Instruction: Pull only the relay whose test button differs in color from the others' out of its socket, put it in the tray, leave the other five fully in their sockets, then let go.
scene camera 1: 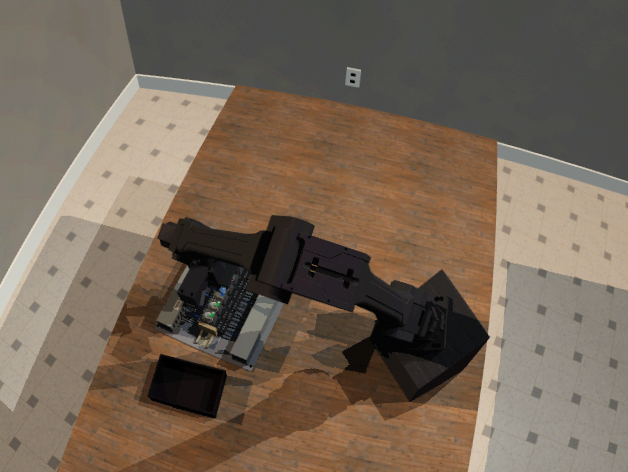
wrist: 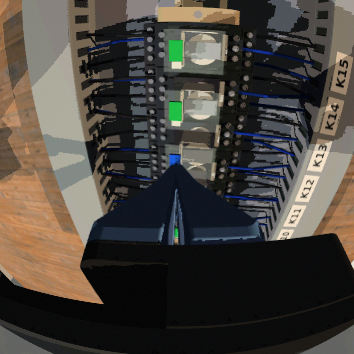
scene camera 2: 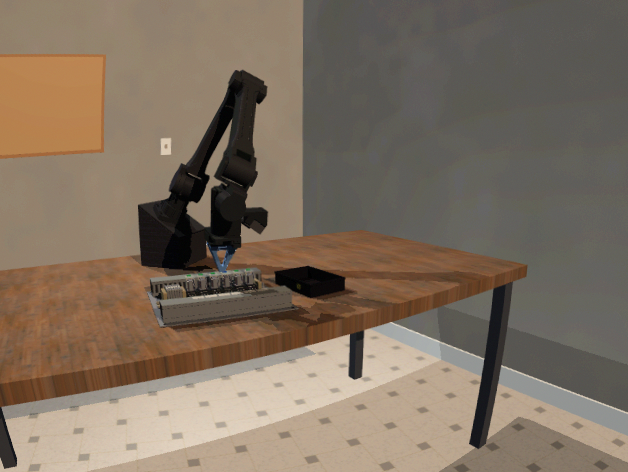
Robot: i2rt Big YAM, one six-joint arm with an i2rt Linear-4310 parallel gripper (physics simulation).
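Seen in the pictures: gripper, fingertip midpoint: point(scene camera 1: 223, 291) point(wrist: 175, 173) point(scene camera 2: 221, 271); arm's base, link origin: point(scene camera 1: 428, 323) point(scene camera 2: 170, 216).
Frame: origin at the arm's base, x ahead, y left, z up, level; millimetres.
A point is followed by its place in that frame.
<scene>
The relay with the blue test button point(wrist: 174, 159) {z -86, x 468, y 7 mm} point(scene camera 1: 222, 290) sits in the row of sockets; the fingertips partly cover it in the wrist view. Relays with green buttons point(wrist: 175, 111) {z -87, x 472, y 35 mm} sit in sockets farther up that view, and a bit of green shows through the slit between the fingers. My gripper point(wrist: 175, 173) {z -86, x 468, y -2 mm} point(scene camera 2: 222, 270) {z -86, x 468, y -2 mm} is shut and empty, pointing down with its tips at the near edge of the blue-button relay. Whether they touch it I cannot tell. The black tray point(scene camera 1: 181, 407) {z -143, x 486, y 291 mm} point(scene camera 2: 324, 287) {z -136, x 568, y 230 mm} stands beside the panel; I see no relay in it.
Grey wire ducts point(scene camera 1: 256, 329) point(scene camera 2: 228, 306) run along both sides of the relay row. Dark and blue wires lie beside the sockets. A tan end block point(wrist: 199, 16) {z -115, x 487, y 82 mm} stands at the row's end. Labels including K15 point(wrist: 342, 74) {z -113, x 574, y 52 mm} line one duct. The arm's black base point(scene camera 2: 172, 238) {z -58, x 94, y -22 mm} stands behind the panel.
</scene>
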